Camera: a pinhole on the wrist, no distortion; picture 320 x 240 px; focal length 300.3 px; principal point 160.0 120.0 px. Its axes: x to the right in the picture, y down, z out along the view. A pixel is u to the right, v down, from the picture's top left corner.
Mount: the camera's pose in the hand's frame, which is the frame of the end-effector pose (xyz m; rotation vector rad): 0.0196 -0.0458 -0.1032 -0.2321 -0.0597 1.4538
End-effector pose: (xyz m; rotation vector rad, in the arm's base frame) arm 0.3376 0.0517 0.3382 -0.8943 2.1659 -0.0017
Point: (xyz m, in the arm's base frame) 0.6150 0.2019 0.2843
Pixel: 119.7 215.0
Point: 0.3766 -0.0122 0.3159
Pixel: 84.0 14.0
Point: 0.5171 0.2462 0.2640
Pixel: 202.4 212.4
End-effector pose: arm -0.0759 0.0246 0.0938 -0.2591 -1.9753 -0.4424
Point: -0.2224 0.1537 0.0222
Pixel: 217.8 94.3
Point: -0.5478 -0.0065 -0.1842
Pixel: 11.9 83.5
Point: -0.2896 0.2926 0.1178
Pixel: 304.7 9.9
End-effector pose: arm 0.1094 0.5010 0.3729 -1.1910 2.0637 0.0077
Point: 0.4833 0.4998 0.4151
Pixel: outside the picture
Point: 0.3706 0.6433 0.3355
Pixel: 65.8 210.0
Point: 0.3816 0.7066 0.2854
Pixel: 106.8 203.0
